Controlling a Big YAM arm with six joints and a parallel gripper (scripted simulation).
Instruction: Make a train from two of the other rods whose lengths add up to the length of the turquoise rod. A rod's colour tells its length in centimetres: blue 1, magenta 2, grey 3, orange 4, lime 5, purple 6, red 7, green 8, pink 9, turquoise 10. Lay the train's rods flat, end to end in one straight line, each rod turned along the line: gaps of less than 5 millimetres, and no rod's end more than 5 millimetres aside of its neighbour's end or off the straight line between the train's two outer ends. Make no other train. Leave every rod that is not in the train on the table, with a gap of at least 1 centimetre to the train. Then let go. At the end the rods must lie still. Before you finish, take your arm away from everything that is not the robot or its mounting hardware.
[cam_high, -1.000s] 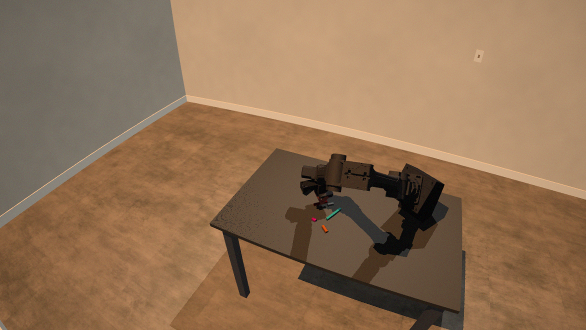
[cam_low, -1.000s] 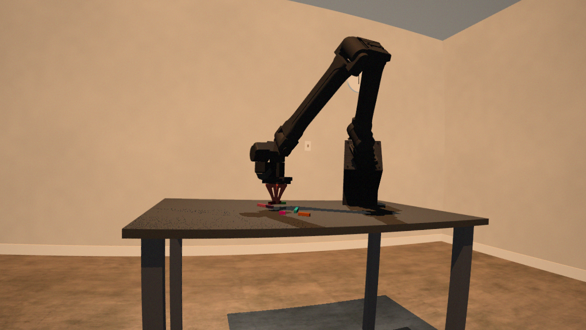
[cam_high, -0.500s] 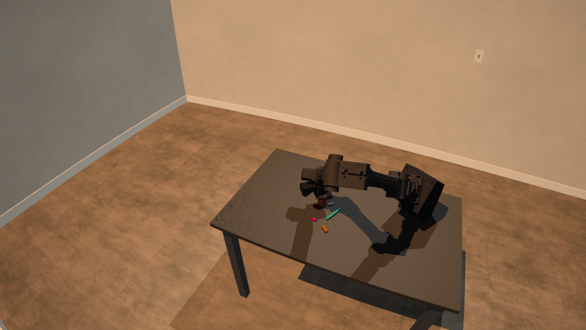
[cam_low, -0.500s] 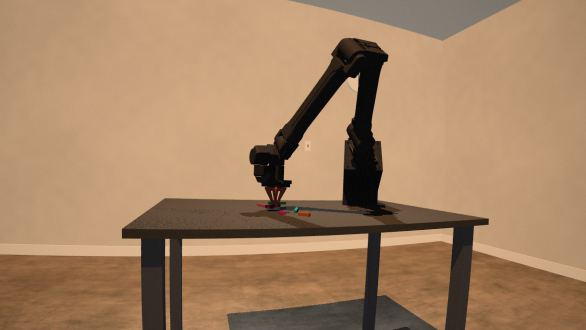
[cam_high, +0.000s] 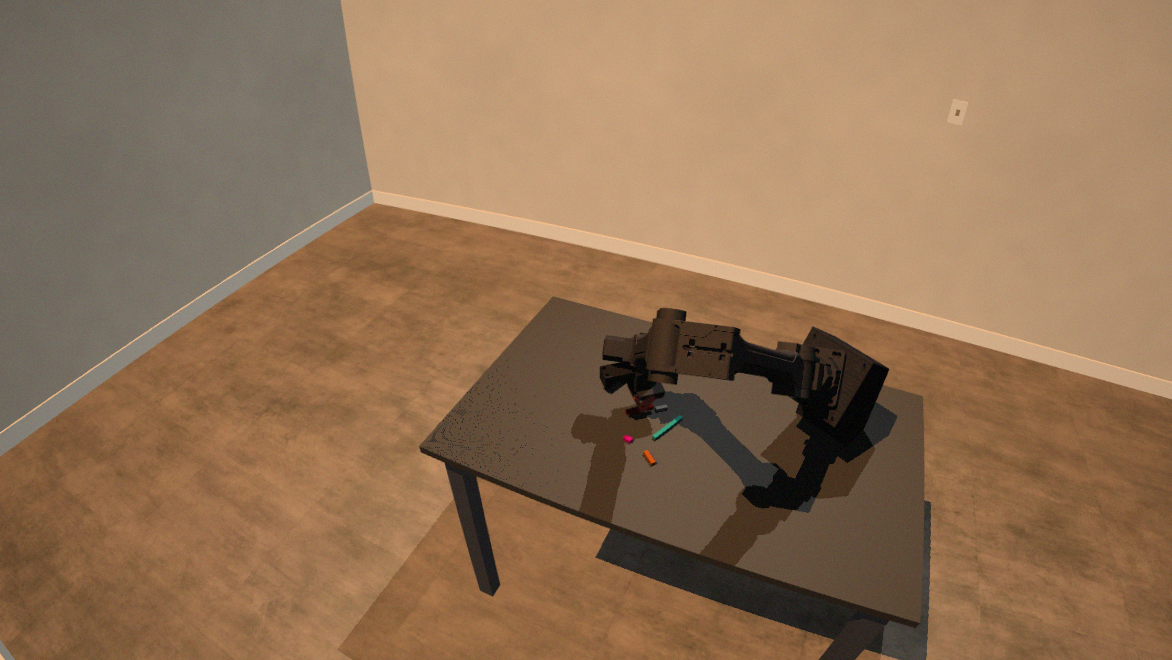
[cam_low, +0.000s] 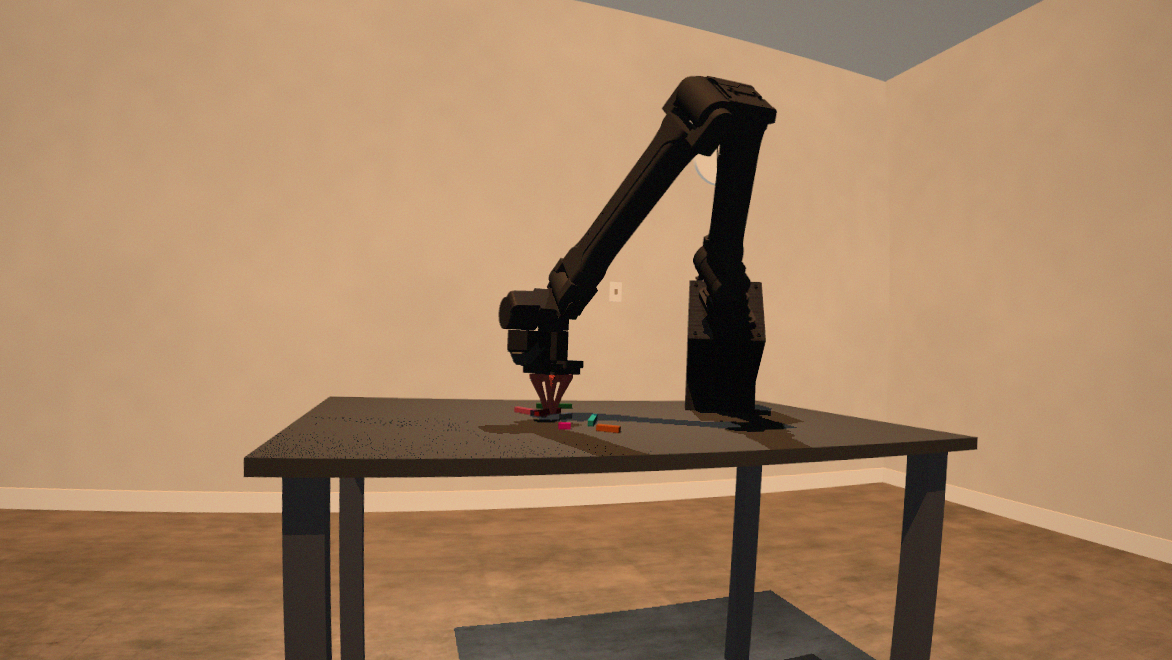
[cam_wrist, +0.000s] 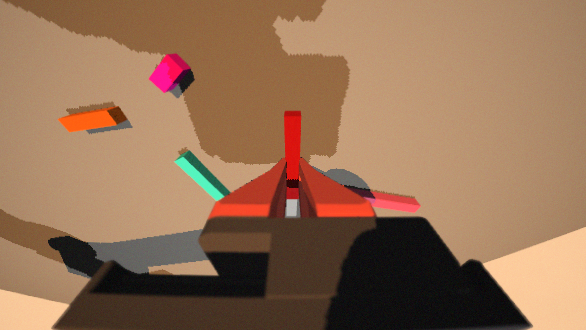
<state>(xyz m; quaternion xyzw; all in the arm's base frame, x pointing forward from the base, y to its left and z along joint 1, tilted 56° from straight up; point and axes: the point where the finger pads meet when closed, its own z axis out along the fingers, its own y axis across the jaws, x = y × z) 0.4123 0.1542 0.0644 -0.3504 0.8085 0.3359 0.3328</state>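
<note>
Now: hand 10 mm to the right of the red rod. Round my hand: grey rod 40 mm to the right, 30 mm behind, 20 mm below; then turquoise rod 80 mm behind, 20 mm below; then pink rod 90 mm to the right, 40 mm ahead, 20 mm below.
</note>
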